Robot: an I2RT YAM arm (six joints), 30 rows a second.
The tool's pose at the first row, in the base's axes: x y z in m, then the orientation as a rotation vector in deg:
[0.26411 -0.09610 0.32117 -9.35 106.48 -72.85]
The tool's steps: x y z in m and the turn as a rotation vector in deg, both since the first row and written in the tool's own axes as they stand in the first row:
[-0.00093 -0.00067 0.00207 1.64 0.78 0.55]
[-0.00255 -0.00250 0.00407 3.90 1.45 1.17]
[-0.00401 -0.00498 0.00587 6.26 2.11 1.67]
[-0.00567 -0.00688 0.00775 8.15 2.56 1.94]
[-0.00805 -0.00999 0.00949 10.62 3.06 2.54]
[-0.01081 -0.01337 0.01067 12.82 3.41 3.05]
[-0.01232 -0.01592 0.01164 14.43 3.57 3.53]
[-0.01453 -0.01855 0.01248 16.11 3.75 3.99]
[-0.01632 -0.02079 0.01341 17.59 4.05 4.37]
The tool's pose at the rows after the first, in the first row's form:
[0.26592 -0.09737 0.32201 -7.47 105.97 -74.19]
[0.26772 -0.09878 0.32419 -5.26 104.91 -75.99]
[0.26906 -0.10044 0.32683 -3.11 103.74 -77.94]
[0.27078 -0.10177 0.32910 -1.55 102.73 -79.54]
[0.27244 -0.10320 0.33279 0.66 101.27 -81.41]
[0.27385 -0.10415 0.33697 2.54 99.86 -83.04]
[0.27462 -0.10524 0.33979 3.96 98.72 -84.10]
[0.27570 -0.10589 0.34310 5.40 97.52 -85.23]
[0.27671 -0.10665 0.34583 6.74 96.57 -86.27]

